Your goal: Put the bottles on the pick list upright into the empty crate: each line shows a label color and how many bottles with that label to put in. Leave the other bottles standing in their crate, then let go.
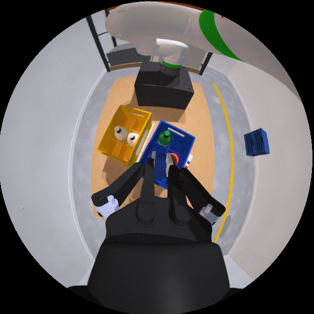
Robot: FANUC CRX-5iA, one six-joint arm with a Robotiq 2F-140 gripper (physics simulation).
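My gripper is shut on a blue bottle, seen between the fingertips over the blue crate; its lower end is hidden. A green bottle stands in the far part of the blue crate. A red round thing shows in that crate beside the right finger, partly covered by it. The yellow crate, to the left, holds two white bottles with dark tops, one behind the other. The pick list is a white card at the blue crate's right side, partly hidden; its lines are unreadable.
Both crates stand close together on the wooden table. A black box-shaped base stands behind them, with a white robot arm above. A small blue crate is off to the right, beyond the yellow floor line.
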